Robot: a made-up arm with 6 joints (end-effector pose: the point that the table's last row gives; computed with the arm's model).
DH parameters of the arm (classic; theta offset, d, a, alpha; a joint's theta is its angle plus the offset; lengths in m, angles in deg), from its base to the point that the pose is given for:
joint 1: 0 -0.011 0.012 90
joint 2: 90 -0.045 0.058 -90
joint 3: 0 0.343 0.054 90
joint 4: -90 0.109 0.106 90
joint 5: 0 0.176 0.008 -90
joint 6: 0 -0.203 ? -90
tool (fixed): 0 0.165 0 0
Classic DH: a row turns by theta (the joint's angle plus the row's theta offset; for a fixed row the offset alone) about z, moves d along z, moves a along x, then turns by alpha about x.
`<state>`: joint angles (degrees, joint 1 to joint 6).
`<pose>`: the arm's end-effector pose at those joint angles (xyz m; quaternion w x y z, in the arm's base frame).
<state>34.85 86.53 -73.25 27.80 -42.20 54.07</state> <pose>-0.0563 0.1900 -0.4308 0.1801 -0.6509 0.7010 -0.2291</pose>
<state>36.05 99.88 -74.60 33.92 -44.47 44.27</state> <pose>0.0269 0.2264 -0.4003 0.2659 -0.5907 0.7199 -0.2492</pose>
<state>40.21 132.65 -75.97 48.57 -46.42 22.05</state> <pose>0.1596 0.2955 -0.2686 0.4387 -0.4623 0.7415 -0.2096</pose>
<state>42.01 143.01 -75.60 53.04 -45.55 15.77</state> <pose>0.1792 0.3108 -0.2206 0.4850 -0.4377 0.7359 -0.1781</pose>
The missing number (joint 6, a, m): -0.111
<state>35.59 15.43 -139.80 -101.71 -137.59 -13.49</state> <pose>-0.3634 0.0474 -0.2591 0.7522 -0.4524 0.3233 -0.3536</pose>
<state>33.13 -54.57 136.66 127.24 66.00 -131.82</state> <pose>-0.5722 0.2555 0.2396 0.3431 -0.6649 0.4471 0.4901</pose>
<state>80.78 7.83 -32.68 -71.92 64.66 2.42</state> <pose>-0.2470 -0.2243 -0.1020 0.7874 -0.4158 0.3409 0.3015</pose>
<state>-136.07 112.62 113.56 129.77 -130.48 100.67</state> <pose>0.4358 -0.1959 -0.2255 0.5339 0.2507 0.8030 -0.0855</pose>
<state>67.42 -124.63 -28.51 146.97 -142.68 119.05</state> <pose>0.5051 0.1308 0.0122 0.0764 -0.7008 -0.0492 -0.7076</pose>
